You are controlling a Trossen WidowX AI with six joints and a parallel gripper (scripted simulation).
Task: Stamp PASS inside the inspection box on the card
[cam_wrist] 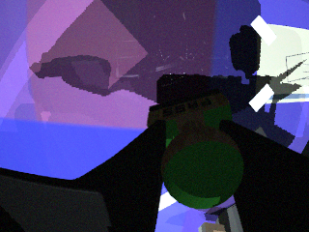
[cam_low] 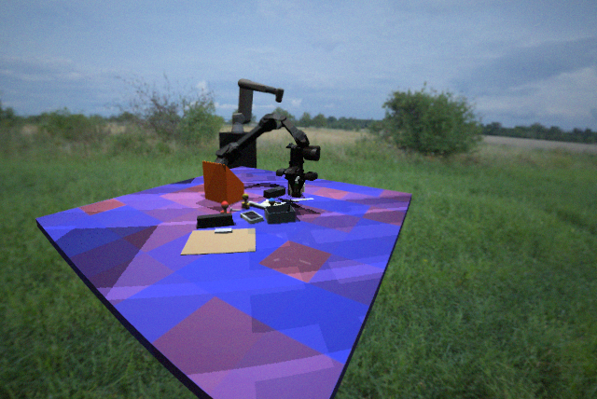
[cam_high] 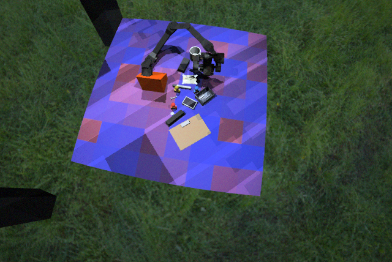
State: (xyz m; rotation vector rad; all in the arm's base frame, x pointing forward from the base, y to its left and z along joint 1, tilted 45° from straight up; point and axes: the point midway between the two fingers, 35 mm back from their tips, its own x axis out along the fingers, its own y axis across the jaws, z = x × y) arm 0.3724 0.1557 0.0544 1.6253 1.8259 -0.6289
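Right now my gripper tip is 110 mm past the white card, 70 mm above it and 40 mm to the left of it. Also, from my gripper tip: blue-knob stamp (120 mm to the right, 50 mm below, 40 mm behind); black tray (150 mm to the right, 60 mm below, 20 mm ahead); green-knob stamp (right at my gripper tip).
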